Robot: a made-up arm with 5 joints.
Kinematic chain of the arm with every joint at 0, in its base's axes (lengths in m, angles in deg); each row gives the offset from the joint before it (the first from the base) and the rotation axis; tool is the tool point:
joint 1: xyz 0 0 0.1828 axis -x
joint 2: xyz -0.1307 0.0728 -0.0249 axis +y
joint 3: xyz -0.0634 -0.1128 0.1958 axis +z
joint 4: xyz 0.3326 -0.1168 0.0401 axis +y
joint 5: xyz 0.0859 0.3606 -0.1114 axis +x
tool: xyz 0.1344 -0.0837 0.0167
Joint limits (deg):
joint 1: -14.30..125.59
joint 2: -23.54..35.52
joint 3: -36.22..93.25
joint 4: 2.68..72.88
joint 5: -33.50..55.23
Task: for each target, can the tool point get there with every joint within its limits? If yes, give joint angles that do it. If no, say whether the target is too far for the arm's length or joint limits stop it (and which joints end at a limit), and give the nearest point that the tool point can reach.
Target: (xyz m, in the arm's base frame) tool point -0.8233 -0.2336 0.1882
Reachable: no: joint limits stop it (at a limit: joint 1, joint 3, joint 4, joint 5) | nearest point -0.3833 -0.1770 0.0836 | short by 0.456 m
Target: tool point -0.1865 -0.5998 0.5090
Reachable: no: joint limits stop it (at a limit: joint 2, joint 3, joint 5) | nearest point 0.1244 -0.2456 0.3164 | short by 0.509 m
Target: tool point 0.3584 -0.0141 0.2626
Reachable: yes | joints 96.41 7.54 -20.97 10.49 25.12
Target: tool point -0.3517 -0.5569 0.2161
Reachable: no: joint limits stop it (at a limit: joint 1, joint 2, joint 3, joint 5) | nearest point -0.3566 -0.3083 0.0436 | short by 0.303 m
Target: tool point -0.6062 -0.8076 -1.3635
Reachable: no: too far | nearest point -0.3390 -0.2339 -0.3031 | short by 1.235 m
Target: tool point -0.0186 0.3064 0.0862
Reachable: yes | joints -1.13 25.61 35.99 51.52 28.52
